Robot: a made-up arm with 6 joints.
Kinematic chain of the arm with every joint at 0, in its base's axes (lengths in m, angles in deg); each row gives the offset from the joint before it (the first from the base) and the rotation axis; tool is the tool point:
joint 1: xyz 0 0 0.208 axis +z
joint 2: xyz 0 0 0 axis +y
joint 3: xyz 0 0 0.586 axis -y
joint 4: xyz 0 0 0 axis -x
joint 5: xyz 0.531 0 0 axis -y
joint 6: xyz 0 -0.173 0 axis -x
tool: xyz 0 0 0
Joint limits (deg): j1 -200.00..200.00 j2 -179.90..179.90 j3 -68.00..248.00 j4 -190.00..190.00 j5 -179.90..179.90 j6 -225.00..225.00
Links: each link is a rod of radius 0.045 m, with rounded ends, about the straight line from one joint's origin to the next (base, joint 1, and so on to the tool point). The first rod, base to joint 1, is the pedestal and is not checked.
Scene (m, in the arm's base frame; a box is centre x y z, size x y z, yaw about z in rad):
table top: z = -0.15
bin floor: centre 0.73 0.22 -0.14 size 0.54 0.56 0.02 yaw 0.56
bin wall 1: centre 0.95 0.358 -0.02 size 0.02 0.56 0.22 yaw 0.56
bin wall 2: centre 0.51 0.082 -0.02 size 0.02 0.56 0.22 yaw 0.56
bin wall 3: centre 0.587 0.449 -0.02 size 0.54 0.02 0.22 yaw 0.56
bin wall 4: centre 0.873 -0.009 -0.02 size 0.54 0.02 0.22 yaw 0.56
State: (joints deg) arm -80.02 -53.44 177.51 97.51 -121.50 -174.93
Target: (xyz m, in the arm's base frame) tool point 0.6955 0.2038 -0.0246
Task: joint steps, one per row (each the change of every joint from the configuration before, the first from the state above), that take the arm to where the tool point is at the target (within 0.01 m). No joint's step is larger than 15 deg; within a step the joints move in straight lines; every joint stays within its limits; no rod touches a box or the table.
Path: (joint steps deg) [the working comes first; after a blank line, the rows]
Joints at the target: -157.84 -61.35 170.29 115.16 -121.50 -174.93
Straight joint move there: touches bin wall 3.

1: -12.97 3.15 -0.52 2.92 0.00 0.00
2: -12.98 3.15 -0.51 2.93 0.00 0.00
3: -12.97 3.16 -0.52 2.92 0.00 0.00
4: -12.98 3.15 -0.52 2.93 0.00 0.00
5: -12.97 3.15 -0.51 2.92 0.00 0.00
6: -12.98 3.15 -0.52 2.93 0.00 0.00
7: 0.02 -13.41 -2.06 0.05 0.00 0.00
8: 0.01 -13.41 -2.06 0.05 0.00 0.00

